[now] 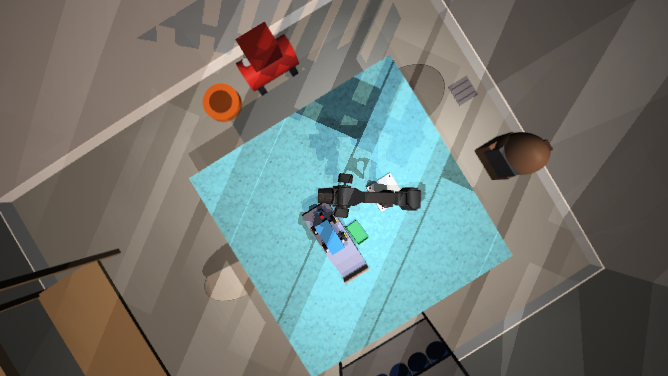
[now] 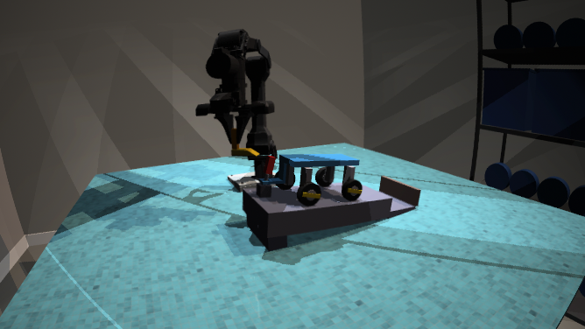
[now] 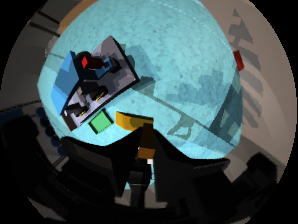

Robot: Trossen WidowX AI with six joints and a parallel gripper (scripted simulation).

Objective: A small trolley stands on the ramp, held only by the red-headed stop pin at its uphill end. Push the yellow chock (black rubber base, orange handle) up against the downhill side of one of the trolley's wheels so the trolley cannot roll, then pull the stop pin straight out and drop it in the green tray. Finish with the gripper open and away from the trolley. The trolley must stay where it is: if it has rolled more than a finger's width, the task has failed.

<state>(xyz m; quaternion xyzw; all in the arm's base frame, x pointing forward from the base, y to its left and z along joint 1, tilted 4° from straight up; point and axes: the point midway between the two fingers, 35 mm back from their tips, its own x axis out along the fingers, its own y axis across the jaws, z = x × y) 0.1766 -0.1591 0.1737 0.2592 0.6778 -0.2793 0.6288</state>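
Right now my gripper tip is 10 mm short of the yellow chock, 20 mm to the right of it and 10 mm above it. The rest, counted from my gripper tip: blue-topped trolley: 170 mm ahead, 120 mm to the left, 60 mm below; red-headed stop pin: 140 mm ahead, 10 mm to the left, 50 mm below; grey ramp: 170 mm ahead, 120 mm to the left, 130 mm below.
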